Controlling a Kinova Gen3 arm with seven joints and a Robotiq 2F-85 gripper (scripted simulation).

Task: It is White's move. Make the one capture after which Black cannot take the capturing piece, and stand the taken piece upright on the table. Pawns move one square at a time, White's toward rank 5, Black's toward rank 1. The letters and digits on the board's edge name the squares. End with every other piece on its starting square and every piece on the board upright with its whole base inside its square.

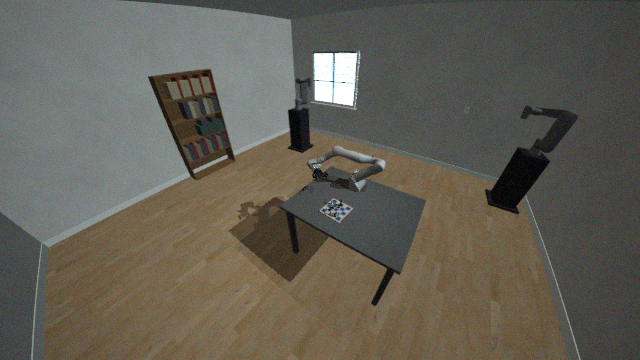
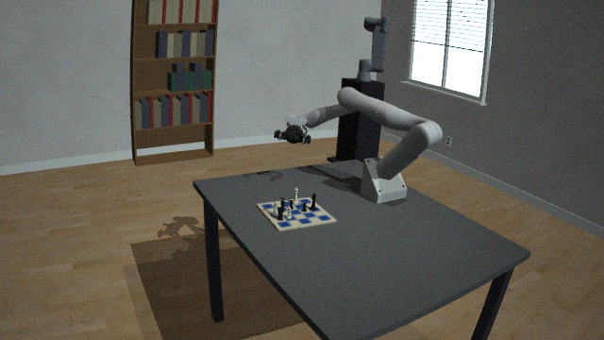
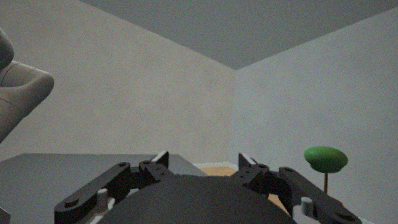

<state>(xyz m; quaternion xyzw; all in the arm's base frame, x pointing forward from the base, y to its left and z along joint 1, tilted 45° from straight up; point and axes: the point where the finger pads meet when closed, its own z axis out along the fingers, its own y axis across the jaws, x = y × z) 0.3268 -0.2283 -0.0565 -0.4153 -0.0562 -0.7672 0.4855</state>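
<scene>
My hand is 9 cm short of the blue-and-cream chessboard, 20 cm to the right of it and 21 cm above it. From my hand the other things lie so: tall white piece 5 cm ahead, 13 cm to the left, 18 cm below.
</scene>
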